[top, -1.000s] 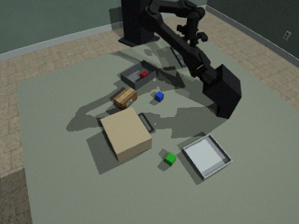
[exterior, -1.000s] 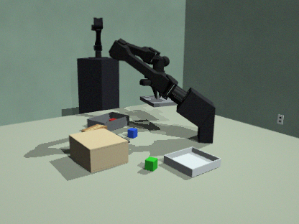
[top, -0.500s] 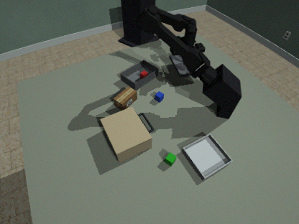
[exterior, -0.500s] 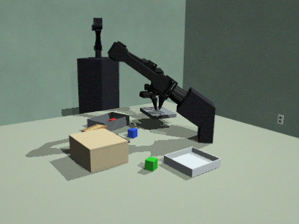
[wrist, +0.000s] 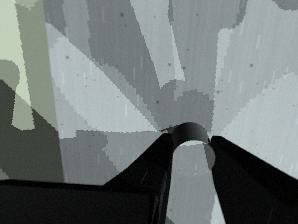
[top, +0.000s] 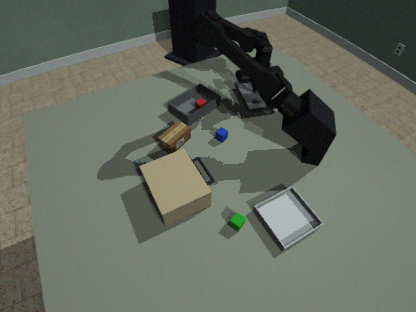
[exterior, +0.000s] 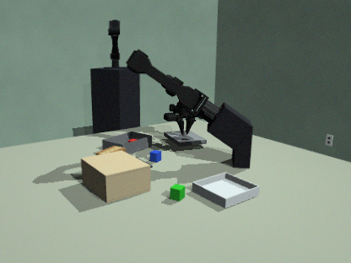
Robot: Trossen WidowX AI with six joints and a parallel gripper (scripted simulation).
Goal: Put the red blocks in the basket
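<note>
Right now the brown box is 400 mm ahead of my hand, 110 mm to the right of it and 40 mm below it. From my hand the other things lie so: blue block 280 mm ahead, 10 mm to the left, 60 mm below; then knobbed lid 40 mm below; then shallow tray 430 mm ahead, 350 mm to the left, 60 mm below.
</note>
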